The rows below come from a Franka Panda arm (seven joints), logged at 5 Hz.
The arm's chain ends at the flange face. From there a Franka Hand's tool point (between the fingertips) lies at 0.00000 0.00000 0.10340 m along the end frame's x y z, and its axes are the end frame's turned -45 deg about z.
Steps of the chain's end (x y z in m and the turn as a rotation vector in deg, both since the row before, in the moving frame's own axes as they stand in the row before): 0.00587 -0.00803 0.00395 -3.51 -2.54 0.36; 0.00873 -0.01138 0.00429 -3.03 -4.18 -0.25
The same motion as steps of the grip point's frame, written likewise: 0.00211 -0.00031 0.00365 -0.69 -4.28 0.36; 0.00503 -0.00332 0.00387 0.81 -5.10 -0.25
